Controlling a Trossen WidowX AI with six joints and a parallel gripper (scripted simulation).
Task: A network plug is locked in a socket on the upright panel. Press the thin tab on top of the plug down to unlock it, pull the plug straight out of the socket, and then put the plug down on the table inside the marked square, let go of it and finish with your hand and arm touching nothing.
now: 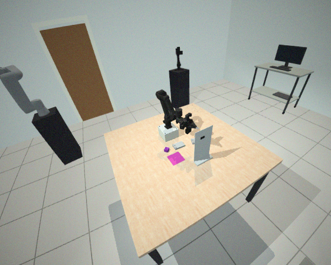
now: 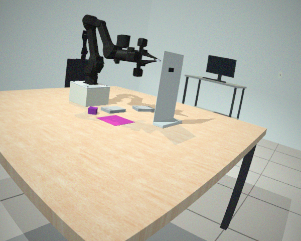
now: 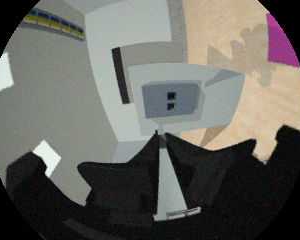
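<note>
My gripper tip is now 280 mm above the magenta marked square, 190 mm to the left of it and 50 mm past it. The rest, counted from my gripper tip: network plug: right at my gripper tip; upright panel: 130 mm below, 100 mm ahead, 20 mm to the right.
</note>
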